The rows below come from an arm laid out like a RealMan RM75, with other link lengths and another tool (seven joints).
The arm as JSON. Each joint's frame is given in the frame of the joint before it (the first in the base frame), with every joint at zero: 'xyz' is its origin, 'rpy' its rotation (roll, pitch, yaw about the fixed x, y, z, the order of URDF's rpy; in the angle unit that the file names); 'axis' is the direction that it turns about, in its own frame. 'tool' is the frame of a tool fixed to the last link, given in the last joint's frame.
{
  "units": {
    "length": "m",
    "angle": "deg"
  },
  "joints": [
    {
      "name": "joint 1",
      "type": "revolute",
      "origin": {
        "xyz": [
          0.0,
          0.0,
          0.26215
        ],
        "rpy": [
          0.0,
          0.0,
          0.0
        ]
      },
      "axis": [
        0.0,
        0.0,
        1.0
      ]
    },
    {
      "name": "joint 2",
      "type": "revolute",
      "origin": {
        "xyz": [
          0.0,
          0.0,
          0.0
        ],
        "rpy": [
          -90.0,
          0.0,
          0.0
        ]
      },
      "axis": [
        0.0,
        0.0,
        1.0
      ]
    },
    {
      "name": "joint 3",
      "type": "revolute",
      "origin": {
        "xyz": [
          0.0,
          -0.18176,
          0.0
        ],
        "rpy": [
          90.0,
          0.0,
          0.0
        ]
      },
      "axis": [
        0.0,
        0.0,
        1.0
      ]
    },
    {
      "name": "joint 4",
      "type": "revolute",
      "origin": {
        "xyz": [
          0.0,
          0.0,
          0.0
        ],
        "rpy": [
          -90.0,
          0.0,
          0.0
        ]
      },
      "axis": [
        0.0,
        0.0,
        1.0
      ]
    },
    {
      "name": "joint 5",
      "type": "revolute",
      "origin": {
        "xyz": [
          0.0,
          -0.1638,
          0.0
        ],
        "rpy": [
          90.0,
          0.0,
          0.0
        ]
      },
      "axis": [
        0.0,
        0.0,
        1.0
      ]
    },
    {
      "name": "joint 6",
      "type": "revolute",
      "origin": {
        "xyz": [
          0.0,
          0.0,
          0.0
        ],
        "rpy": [
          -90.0,
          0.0,
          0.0
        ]
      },
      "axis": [
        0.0,
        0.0,
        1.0
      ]
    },
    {
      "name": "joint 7",
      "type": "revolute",
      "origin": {
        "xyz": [
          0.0,
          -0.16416,
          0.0
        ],
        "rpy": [
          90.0,
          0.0,
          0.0
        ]
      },
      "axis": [
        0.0,
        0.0,
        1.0
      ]
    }
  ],
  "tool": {
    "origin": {
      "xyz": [
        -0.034,
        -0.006,
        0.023
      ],
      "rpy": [
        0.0,
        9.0,
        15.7
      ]
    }
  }
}
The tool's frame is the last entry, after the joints.
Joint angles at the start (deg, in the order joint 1, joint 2, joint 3, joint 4, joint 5, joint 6, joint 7):
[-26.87 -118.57 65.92 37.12 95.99 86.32 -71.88]
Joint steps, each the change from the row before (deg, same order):
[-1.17 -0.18 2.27 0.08 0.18 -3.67 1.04]
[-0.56 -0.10 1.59 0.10 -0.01 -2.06 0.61]
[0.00 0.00 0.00 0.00 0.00 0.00 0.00]
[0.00 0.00 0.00 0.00 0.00 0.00 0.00]
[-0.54 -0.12 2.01 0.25 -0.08 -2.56 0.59]
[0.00 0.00 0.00 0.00 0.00 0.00 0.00]
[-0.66 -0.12 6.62 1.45 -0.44 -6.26 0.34]
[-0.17 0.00 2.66 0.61 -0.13 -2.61 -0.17]
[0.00 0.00 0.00 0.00 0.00 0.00 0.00]
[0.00 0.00 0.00 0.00 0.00 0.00 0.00]
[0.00 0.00 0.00 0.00 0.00 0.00 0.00]
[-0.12 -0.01 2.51 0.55 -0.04 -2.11 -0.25]
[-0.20 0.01 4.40 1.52 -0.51 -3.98 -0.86]
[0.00 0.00 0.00 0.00 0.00 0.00 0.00]
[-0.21 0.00 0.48 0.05 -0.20 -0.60 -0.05]
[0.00 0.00 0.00 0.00 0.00 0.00 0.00]
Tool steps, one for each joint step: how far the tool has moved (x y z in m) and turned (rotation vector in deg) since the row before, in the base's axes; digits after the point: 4 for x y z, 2 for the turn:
[-0.0011 0.0075 -0.0060 1.27 2.90 -1.53]
[-0.0006 0.0034 -0.0036 0.60 1.66 -1.02]
[0.0000 0.0000 0.0000 0.00 0.00 0.00]
[0.0000 0.0000 0.0000 0.00 0.00 0.00]
[-0.0009 0.0041 -0.0041 0.78 1.99 -1.13]
[0.0000 0.0000 0.0000 0.00 0.00 0.00]
[-0.0025 0.0056 -0.0107 1.03 5.15 -2.87]
[-0.0014 0.0021 -0.0038 0.49 2.02 -0.90]
[0.0000 0.0000 0.0000 0.00 0.00 0.00]
[0.0000 0.0000 0.0000 0.00 0.00 0.00]
[0.0000 0.0000 0.0000 0.00 0.00 0.00]
[-0.0011 0.0006 -0.0038 0.13 1.76 -0.90]
[0.0013 0.0033 -0.0054 0.85 2.47 -1.54]
[0.0000 0.0000 0.0000 0.00 0.00 0.00]
[0.0008 0.0012 -0.0006 0.24 0.21 -0.21]
[0.0000 0.0000 0.0000 0.00 0.00 0.00]

